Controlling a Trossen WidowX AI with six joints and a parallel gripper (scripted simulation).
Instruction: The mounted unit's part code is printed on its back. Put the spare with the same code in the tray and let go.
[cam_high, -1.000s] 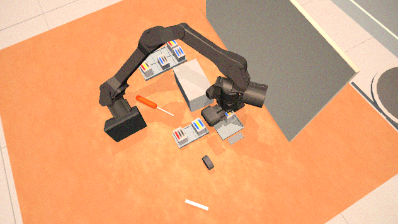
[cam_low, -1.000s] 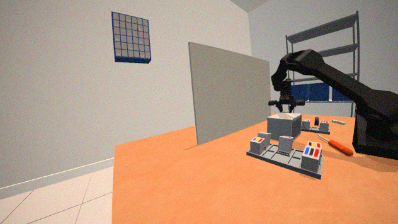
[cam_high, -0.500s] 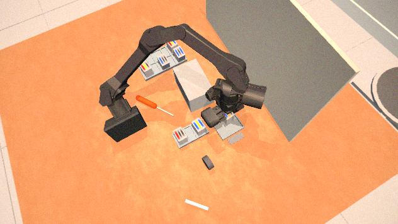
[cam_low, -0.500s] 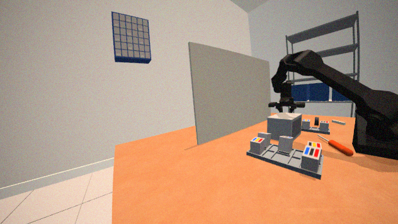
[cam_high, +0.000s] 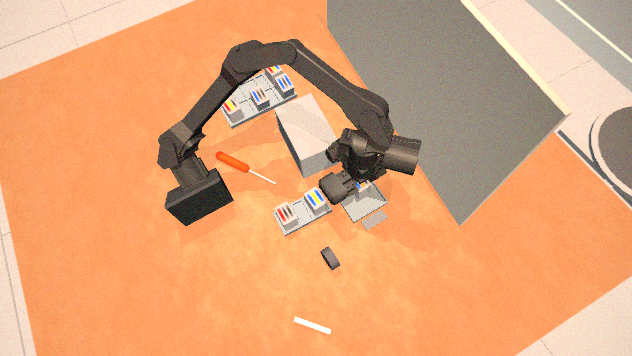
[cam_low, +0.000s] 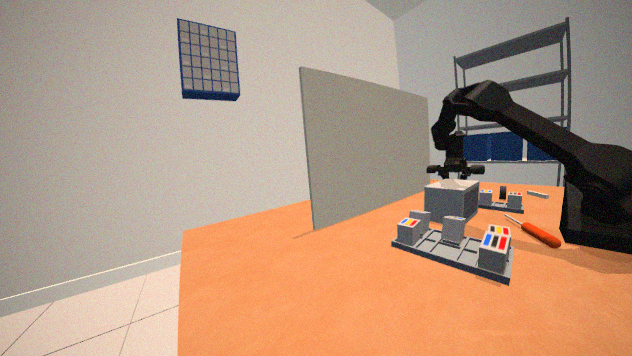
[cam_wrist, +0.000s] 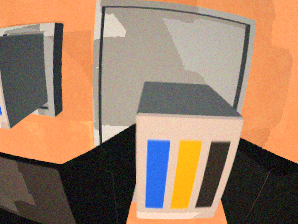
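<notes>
Right now my gripper tip is 3 cm above the grey tray. Round my gripper tip: rack: 14 cm behind, 2 cm to the left, 3 cm below; then black tape roll: 14 cm behind, 11 cm to the right, 1 cm below; then grey box: 4 cm behind, 19 cm to the left, 2 cm above.
</notes>
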